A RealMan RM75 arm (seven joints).
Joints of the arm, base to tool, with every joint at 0 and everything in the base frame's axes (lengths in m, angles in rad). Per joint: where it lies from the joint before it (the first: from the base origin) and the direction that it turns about. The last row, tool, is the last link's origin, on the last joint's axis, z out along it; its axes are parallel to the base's.
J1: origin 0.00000 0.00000 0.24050 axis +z
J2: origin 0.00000 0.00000 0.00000 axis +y
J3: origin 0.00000 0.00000 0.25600 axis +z
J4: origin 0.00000 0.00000 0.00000 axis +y
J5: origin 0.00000 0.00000 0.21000 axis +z
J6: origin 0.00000 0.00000 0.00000 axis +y
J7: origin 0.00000 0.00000 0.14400 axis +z
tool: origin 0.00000 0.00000 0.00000
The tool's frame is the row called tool.
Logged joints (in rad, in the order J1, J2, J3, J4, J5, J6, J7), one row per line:
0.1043, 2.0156, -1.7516, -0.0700, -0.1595, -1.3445, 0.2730
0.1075, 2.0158, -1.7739, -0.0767, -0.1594, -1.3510, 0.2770
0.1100, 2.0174, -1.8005, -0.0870, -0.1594, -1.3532, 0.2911
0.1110, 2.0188, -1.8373, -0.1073, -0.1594, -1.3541, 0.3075
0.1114, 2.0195, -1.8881, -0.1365, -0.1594, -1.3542, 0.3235
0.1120, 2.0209, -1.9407, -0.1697, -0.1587, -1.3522, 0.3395
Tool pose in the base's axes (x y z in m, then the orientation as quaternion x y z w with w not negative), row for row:
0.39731, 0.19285, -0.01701, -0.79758, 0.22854, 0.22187, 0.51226
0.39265, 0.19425, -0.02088, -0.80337, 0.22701, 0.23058, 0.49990
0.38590, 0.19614, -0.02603, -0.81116, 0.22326, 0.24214, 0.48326
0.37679, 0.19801, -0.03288, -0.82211, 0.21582, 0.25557, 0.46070
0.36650, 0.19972, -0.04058, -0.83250, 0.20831, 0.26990, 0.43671
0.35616, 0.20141, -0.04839, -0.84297, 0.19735, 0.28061, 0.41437
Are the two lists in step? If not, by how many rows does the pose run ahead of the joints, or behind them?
The pose runs 1 row ahead of the joints: the pose in row i belongs to the joints in row i + 1.
